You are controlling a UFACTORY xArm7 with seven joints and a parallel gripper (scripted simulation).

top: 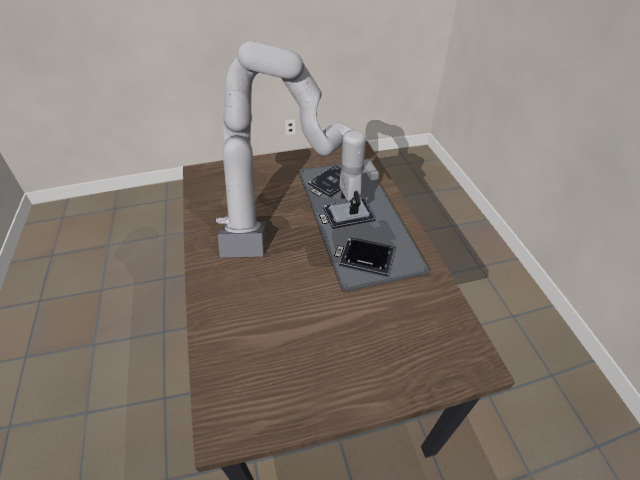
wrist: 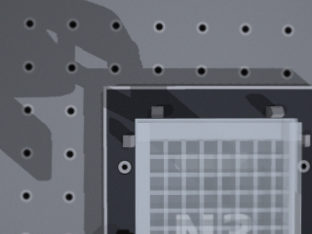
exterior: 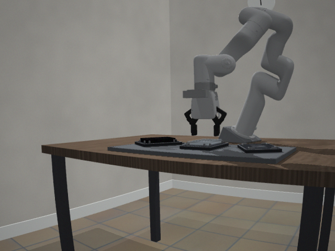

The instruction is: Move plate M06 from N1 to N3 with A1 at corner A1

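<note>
My gripper is now 30 mm above the clear well plate. The rest, counted from my hand: nest N1: 200 mm to the left, 50 mm below, 40 mm behind; nest N3: 50 mm below; grey perforated deck: 60 mm below, 30 mm ahead.
</note>
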